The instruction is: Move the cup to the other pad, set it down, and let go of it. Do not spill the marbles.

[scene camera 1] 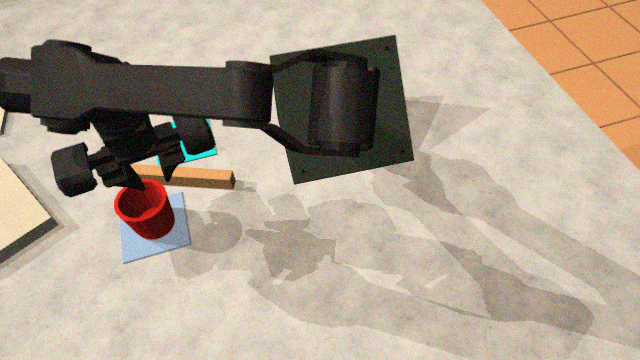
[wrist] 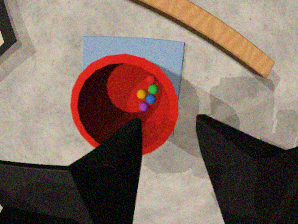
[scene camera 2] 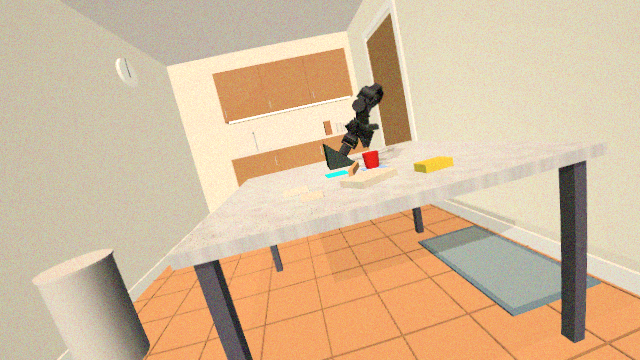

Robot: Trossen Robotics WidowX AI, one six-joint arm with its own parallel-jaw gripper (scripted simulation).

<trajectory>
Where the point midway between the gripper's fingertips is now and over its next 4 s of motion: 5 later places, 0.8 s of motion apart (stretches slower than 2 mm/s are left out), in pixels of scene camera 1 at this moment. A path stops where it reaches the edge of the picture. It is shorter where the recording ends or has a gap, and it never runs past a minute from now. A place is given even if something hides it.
My gripper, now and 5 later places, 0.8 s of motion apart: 155, 183; 158, 188; 166, 202; 170, 206; 161, 192; 160, 180
</trajectory>
